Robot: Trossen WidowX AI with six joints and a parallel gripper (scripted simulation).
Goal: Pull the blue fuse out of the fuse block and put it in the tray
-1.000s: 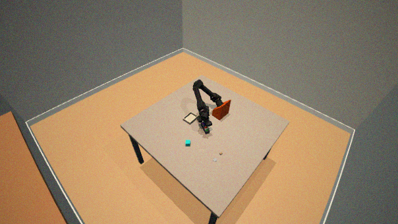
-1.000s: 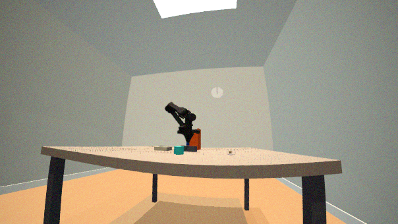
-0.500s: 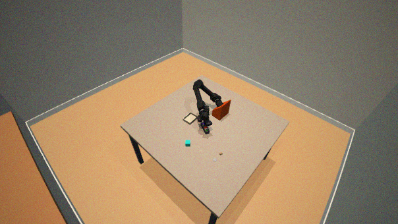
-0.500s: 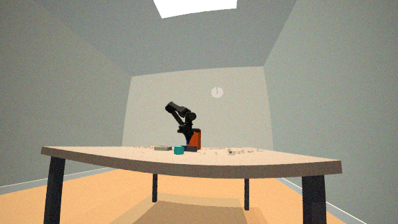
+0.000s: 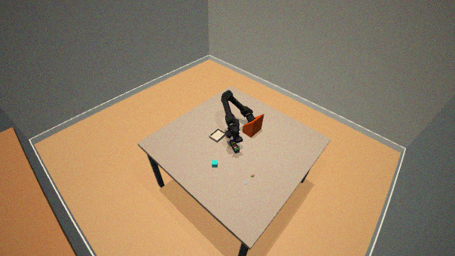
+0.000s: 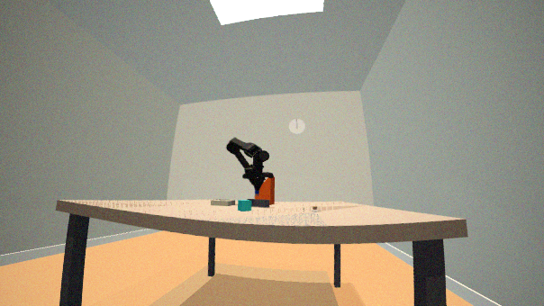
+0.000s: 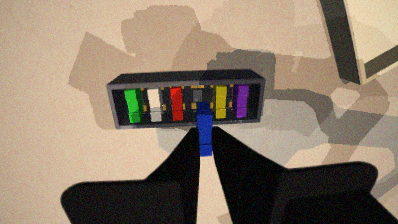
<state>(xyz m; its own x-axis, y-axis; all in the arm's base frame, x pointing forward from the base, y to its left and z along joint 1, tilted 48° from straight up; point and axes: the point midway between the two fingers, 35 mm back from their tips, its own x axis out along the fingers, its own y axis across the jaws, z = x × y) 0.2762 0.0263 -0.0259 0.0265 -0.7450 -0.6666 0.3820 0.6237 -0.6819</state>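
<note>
The flat tray is 1 cm ahead of my gripper tip, 20 cm to the right of it and 8 cm below it. Also, from my gripper tip: teal cube 26 cm ahead, 3 cm to the left, 7 cm below.
</note>
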